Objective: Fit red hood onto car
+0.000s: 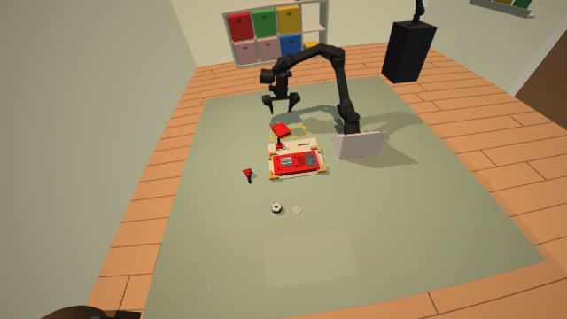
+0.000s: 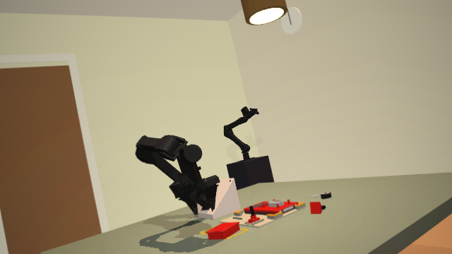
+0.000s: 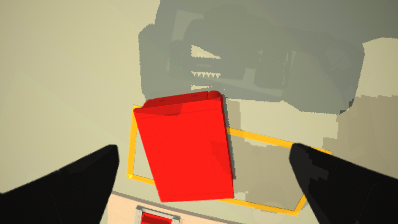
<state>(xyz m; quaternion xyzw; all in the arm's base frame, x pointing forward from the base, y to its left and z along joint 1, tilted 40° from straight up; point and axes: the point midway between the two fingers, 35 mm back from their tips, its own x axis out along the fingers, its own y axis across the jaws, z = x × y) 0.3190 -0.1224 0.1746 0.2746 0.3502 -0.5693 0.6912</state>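
Now: gripper tip 7 cm above the red hood, 5 cm to the right of it and 1 cm short of it. Also, from my gripper tip: wheel (50 cm to the left, 8 cm below, 8 cm ahead).
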